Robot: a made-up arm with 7 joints.
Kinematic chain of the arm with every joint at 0, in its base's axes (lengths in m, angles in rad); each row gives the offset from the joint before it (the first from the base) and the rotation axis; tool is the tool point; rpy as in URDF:
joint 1: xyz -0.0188 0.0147 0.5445 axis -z
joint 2: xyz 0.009 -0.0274 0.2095 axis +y
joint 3: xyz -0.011 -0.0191 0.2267 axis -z
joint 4: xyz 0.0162 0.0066 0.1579 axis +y
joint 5: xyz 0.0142 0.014 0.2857 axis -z
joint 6: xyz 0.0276 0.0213 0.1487 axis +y
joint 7: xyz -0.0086 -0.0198 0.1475 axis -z
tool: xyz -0.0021 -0.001 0.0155 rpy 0 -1.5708 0
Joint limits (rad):
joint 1: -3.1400..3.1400
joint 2: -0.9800..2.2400
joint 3: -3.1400..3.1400
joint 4: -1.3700..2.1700
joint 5: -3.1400..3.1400
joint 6: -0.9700..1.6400
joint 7: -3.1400..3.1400
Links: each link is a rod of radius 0.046 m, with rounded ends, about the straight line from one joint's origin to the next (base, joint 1, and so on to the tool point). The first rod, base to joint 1, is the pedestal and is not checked.
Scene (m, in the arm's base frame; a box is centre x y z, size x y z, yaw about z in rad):
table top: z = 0
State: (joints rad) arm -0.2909 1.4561 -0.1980 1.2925 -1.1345 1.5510 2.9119
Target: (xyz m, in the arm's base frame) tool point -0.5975 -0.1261 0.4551
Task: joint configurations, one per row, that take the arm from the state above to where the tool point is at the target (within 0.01 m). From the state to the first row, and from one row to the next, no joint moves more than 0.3 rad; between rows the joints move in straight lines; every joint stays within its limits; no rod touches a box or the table.
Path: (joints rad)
1: -0.0055 1.5023 0.0203 1.3317 -1.0851 1.4609 2.9117
2: 0.2799 1.5486 0.2385 1.3709 -1.0356 1.3709 2.9114
3: 0.5653 1.5948 0.4568 1.4102 -0.9862 1.2808 2.9112
4: 0.8507 1.6411 0.6751 1.4494 -0.9367 1.1908 2.9109
5: 1.1361 1.6873 0.8933 1.4886 -0.8873 1.1007 2.9107
6: 1.4215 1.7336 1.1116 1.5278 -0.8379 1.0107 2.9104
7: 1.7069 1.7798 1.3299 1.5670 -0.7884 0.9206 2.9102

